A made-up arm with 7 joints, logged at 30 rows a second.
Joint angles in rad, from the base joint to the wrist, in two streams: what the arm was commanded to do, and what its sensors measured. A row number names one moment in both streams.
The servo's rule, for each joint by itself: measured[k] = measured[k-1] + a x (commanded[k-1-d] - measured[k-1]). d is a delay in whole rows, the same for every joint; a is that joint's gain. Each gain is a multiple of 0.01, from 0.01 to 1. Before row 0 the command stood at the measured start. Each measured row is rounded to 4 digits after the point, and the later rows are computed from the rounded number. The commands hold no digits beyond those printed.
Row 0, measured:
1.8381 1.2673 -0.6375 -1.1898 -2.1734 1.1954 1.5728
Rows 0 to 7, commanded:
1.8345 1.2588 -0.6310 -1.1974 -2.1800 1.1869 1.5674
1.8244 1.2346 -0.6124 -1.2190 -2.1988 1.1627 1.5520
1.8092 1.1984 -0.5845 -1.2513 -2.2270 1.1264 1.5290
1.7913 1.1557 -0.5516 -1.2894 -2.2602 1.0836 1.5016
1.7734 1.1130 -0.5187 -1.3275 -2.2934 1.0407 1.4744
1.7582 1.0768 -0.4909 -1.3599 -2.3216 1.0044 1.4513
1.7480 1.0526 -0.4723 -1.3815 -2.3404 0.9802 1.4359
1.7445 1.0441 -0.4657 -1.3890 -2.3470 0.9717 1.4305
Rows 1 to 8, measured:
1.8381 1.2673 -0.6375 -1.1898 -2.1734 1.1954 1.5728
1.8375 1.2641 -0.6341 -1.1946 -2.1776 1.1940 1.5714
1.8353 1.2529 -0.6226 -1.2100 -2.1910 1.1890 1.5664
1.8309 1.2322 -0.6024 -1.2360 -2.2137 1.1790 1.5567
1.8242 1.2031 -0.5755 -1.2696 -2.2430 1.1637 1.5424
1.8156 1.1689 -0.5454 -1.3061 -2.2748 1.1440 1.5247
1.8058 1.1339 -0.5165 -1.3400 -2.3043 1.1217 1.5056
1.7960 1.1030 -0.4931 -1.3661 -2.3270 1.0991 1.4875
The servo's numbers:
d 1
a 0.17 0.38 0.53 0.63 0.63 0.16 0.26

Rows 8 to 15, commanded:
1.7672 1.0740 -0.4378 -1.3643 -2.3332 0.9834 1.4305
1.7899 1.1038 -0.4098 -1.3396 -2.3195 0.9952 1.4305
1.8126 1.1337 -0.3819 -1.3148 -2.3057 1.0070 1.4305
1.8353 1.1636 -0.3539 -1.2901 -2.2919 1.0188 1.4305
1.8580 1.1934 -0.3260 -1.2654 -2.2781 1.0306 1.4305
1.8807 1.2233 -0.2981 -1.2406 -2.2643 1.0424 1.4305
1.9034 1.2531 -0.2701 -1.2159 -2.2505 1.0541 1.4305
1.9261 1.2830 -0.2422 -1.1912 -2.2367 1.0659 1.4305
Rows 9 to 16, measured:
1.7872 1.0806 -0.4786 -1.3805 -2.3396 1.0787 1.4727
1.7838 1.0781 -0.4570 -1.3703 -2.3356 1.0635 1.4617
1.7848 1.0879 -0.4320 -1.3510 -2.3255 1.0526 1.4536
1.7895 1.1053 -0.4054 -1.3282 -2.3130 1.0453 1.4476
1.7973 1.1275 -0.3781 -1.3042 -2.2997 1.0411 1.4432
1.8076 1.1525 -0.3505 -1.2798 -2.2861 1.0394 1.4399
1.8200 1.1794 -0.3227 -1.2551 -2.2724 1.0399 1.4375
1.8342 1.2074 -0.2948 -1.2304 -2.2586 1.0422 1.4357

